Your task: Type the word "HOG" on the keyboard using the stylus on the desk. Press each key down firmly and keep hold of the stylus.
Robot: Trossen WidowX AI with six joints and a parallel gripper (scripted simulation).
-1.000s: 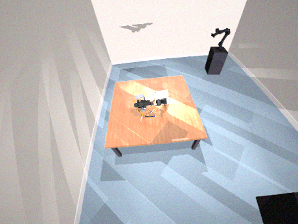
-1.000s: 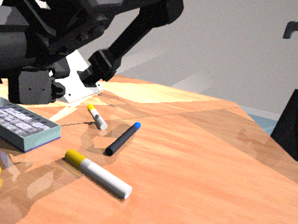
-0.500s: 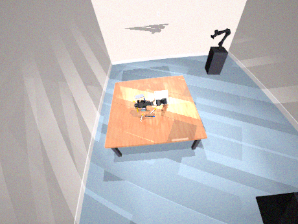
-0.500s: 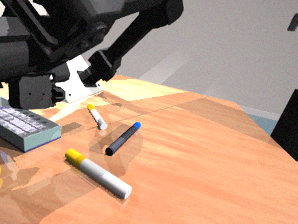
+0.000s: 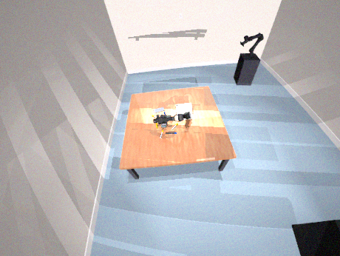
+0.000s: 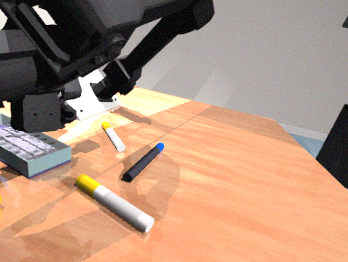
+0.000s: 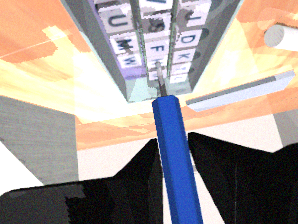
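Now: the blue stylus 1 cm below my gripper tip. The rest, counted from my gripper tip: yellow marker (11 cm ahead, 9 cm to the left, 6 cm below).
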